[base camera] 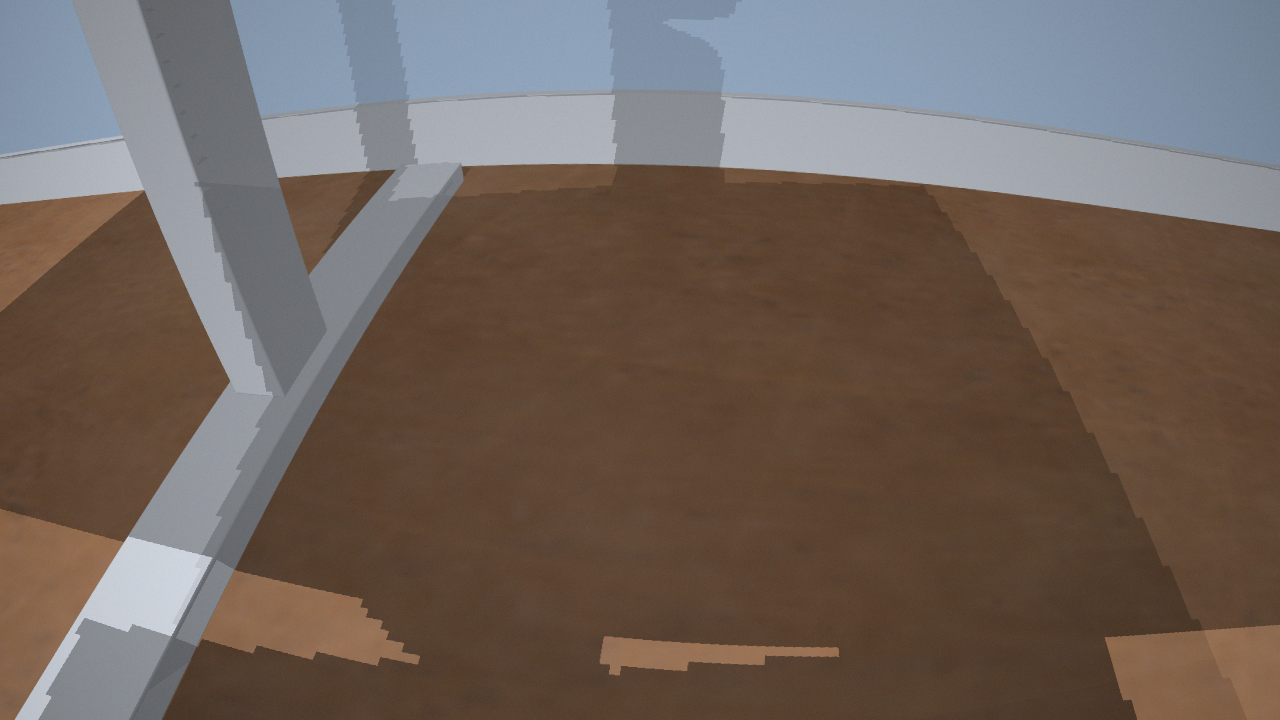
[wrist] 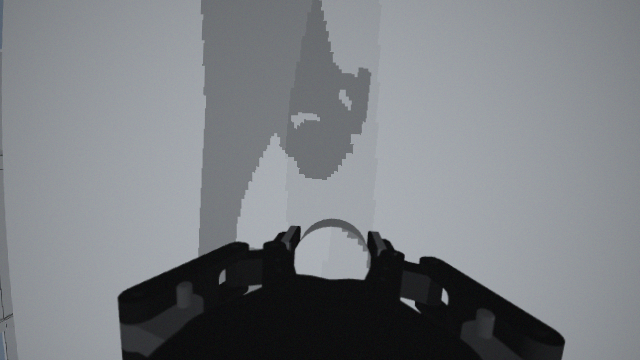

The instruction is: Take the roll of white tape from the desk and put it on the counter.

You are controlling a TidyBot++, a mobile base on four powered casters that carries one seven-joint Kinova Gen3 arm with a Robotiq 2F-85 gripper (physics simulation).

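Frame: origin at the arm's base, x ahead, y left, z up, level; centimetres.
Seen in the pictures: gripper, fingertip midpoint: (wrist: pixel 333 241).
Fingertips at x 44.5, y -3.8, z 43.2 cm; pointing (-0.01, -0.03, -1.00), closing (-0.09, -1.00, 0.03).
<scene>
A point is followed by its place in that frame.
The roll of white tape (wrist: pixel 332 257) @[x 44.4, y -3.7, z 45.6 cm] shows at the lower middle of the wrist view, between the two fingertips, with its grey far rim curving above its pale top. My gripper (wrist: pixel 333 241) @[x 44.5, y -3.8, z 43.2 cm] is shut on it, one finger at each side. The pale grey desk top (wrist: pixel 500 150) @[x 50.7, y -23.4, z 32.4 cm] fills the background, and the gripper's dark shadow falls on it, separate from the roll. The roll appears to be held above the desk. The black gripper body hides the roll's near part. The counter does not show in either view.
In the base camera view, a white desk leg (base camera: pixel 201 197) @[x 45.6, y 26.3, z -20.4 cm] rises from a long foot bar (base camera: pixel 358 259) on the left, close to the base. A blue wall (base camera: pixel 939 62) @[x 82.0, y -34.0, z -25.0 cm] with a white baseboard (base camera: pixel 895 143) @[x 81.2, y -29.6, z -34.9 cm] stands across the back of the brown floor (base camera: pixel 680 385) @[x 48.3, y -2.7, z -39.6 cm].
</scene>
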